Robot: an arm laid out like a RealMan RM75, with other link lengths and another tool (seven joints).
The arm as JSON. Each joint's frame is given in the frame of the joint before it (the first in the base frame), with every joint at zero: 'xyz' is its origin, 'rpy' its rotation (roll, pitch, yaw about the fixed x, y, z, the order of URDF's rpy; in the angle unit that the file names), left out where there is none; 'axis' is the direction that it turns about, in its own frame. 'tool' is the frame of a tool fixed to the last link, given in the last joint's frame.
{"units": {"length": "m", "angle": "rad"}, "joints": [
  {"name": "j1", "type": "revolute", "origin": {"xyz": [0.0, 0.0, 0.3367]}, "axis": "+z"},
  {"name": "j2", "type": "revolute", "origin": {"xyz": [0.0, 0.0, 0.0]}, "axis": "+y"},
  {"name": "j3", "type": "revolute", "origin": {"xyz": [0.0, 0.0, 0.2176]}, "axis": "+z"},
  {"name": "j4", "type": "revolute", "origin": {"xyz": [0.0, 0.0, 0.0]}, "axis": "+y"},
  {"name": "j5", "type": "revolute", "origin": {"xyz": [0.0, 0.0, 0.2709]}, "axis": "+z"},
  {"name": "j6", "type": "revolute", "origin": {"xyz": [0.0, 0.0, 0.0]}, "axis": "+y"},
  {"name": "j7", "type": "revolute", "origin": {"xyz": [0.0, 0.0, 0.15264]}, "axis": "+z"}
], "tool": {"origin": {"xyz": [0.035, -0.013, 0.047], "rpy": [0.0, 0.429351, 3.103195]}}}
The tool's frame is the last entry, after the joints.
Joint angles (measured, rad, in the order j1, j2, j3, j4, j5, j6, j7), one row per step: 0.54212 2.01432 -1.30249 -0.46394 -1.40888 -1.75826 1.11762; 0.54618 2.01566 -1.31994 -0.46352 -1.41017 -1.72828 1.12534; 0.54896 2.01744 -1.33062 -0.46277 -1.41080 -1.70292 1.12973; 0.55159 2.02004 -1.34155 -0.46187 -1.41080 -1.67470 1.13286; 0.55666 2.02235 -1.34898 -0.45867 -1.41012 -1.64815 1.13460; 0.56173 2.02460 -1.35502 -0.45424 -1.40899 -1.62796 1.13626; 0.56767 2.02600 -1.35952 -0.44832 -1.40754 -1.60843 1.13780; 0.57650 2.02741 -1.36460 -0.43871 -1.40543 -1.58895 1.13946; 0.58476 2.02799 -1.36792 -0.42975 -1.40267 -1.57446 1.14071; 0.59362 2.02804 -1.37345 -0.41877 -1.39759 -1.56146 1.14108; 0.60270 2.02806 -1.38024 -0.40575 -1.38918 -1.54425 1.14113; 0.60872 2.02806 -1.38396 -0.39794 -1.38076 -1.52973 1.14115; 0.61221 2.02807 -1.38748 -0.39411 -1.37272 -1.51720 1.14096; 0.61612 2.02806 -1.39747 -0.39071 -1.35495 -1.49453 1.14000; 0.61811 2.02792 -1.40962 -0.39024 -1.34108 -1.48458 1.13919; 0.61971 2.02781 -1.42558 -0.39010 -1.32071 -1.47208 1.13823; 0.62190 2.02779 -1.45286 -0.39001 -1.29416 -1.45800 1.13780; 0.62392 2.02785 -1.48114 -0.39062 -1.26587 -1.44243 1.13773
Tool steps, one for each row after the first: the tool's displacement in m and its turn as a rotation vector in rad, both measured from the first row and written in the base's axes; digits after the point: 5 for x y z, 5 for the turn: 0.00193 0.00188 -0.00522 -0.00162 -0.02558 -0.01016; 0.00356 0.00401 -0.00914 0.00159 -0.04429 -0.01989; 0.00528 0.00645 -0.01343 0.00727 -0.06350 -0.03037; 0.00646 0.00955 -0.01709 0.01501 -0.07984 -0.04013; 0.00718 0.01171 -0.02023 0.01951 -0.09171 -0.04822; 0.00808 0.01417 -0.02289 0.02476 -0.10306 -0.05708; 0.00877 0.01655 -0.02594 0.02807 -0.11450 -0.06615; 0.00910 0.01867 -0.02804 0.03084 -0.12244 -0.07337; 0.00946 0.02032 -0.03023 0.03203 -0.12953 -0.08002; 0.01031 0.02250 -0.03270 0.03570 -0.13743 -0.09075; 0.01067 0.02505 -0.03401 0.04231 -0.14175 -0.10029; 0.01082 0.02743 -0.03482 0.04963 -0.14471 -0.10780; 0.01086 0.03156 -0.03614 0.06375 -0.14907 -0.11991; 0.01005 0.03292 -0.03724 0.06807 -0.15022 -0.12239; 0.00886 0.03470 -0.03848 0.07423 -0.14959 -0.12704; 0.00726 0.03540 -0.04106 0.07588 -0.15098 -0.12928; 0.00555 0.03631 -0.04368 0.07835 -0.15222 -0.13264
